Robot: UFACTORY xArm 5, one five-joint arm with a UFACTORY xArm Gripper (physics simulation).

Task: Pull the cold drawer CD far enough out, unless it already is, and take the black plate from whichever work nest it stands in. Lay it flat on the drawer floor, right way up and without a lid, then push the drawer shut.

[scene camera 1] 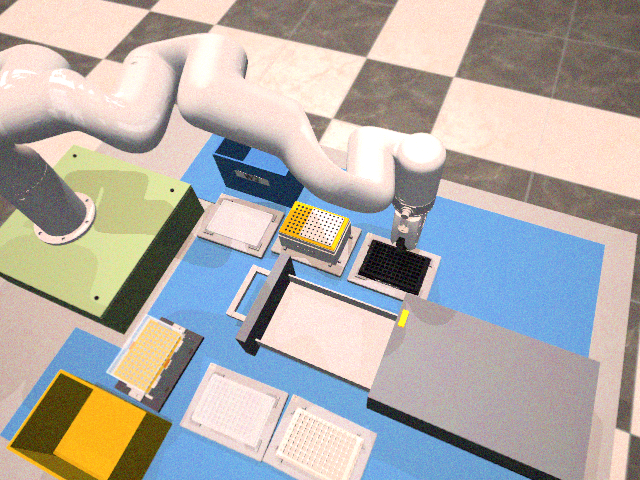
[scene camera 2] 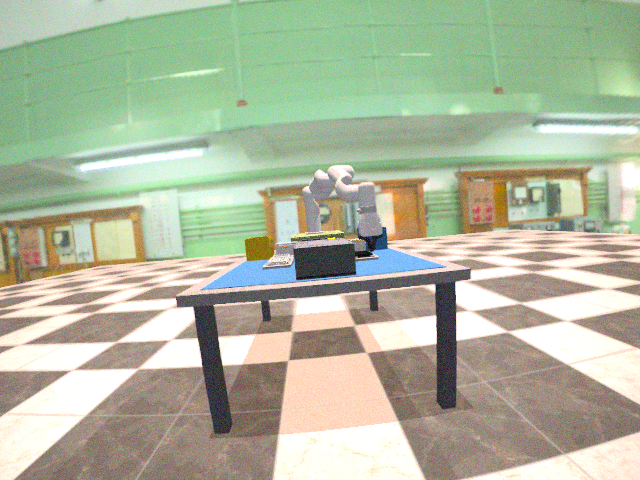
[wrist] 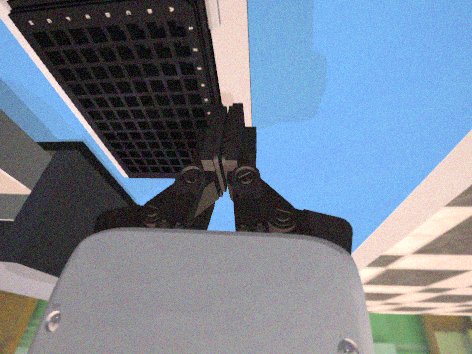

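Seen in the pictures: gripper, fingertip midpoint: (scene camera 1: 404,245) (scene camera 2: 372,251) (wrist: 231,122); arm's base at its link origin: (scene camera 1: 66,219) (scene camera 2: 314,233).
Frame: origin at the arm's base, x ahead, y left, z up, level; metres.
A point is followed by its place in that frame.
The black plate (scene camera 1: 395,267) {x 0.680, y 0.091, z -0.084 m} (scene camera 2: 364,255) {x 0.739, y 0.088, z -0.084 m} (wrist: 135,92) {x 0.659, y 0.097, z -0.077 m} lies flat, wells up and without a lid, in a pale work nest (scene camera 1: 359,277) {x 0.613, y 0.054, z -0.089 m} (wrist: 235,55) {x 0.657, y 0.151, z -0.091 m} behind the drawer. The cold drawer (scene camera 1: 330,330) {x 0.585, y -0.070, z -0.085 m} is pulled out of its grey cabinet (scene camera 1: 485,382) {x 0.859, y -0.119, z -0.001 m} (scene camera 2: 325,260) {x 1.017, y -0.136, z -0.048 m}; its pale floor is bare, and its front panel with a frame handle (scene camera 1: 239,299) {x 0.411, y -0.072, z -0.028 m} faces the robot's base. My gripper (scene camera 1: 401,243) {x 0.688, y 0.142, z -0.077 m} (scene camera 2: 371,249) {x 0.688, y 0.142, z -0.077 m} (wrist: 231,122) {x 0.688, y 0.142, z -0.077 m} is shut and empty, pointing down at the plate's far long edge. Whether its tips touch the plate or nest I cannot tell.
A yellow-topped box (scene camera 1: 315,227) {x 0.508, y 0.113, z -0.027 m} stands in the neighbouring nest, beside a nest with a white plate (scene camera 1: 240,223) {x 0.327, y 0.118, z -0.084 m}. A blue bin (scene camera 1: 258,178) {x 0.352, y 0.205, z -0.024 m} is behind. White plates (scene camera 1: 235,408) {x 0.456, y -0.252, z -0.088 m} (scene camera 1: 320,443) {x 0.621, y -0.268, z -0.077 m}, a lidded yellow plate (scene camera 1: 148,353) {x 0.287, y -0.210, z -0.026 m} and a yellow bin (scene camera 1: 100,434) {x 0.229, y -0.357, z -0.100 m} are at the front.
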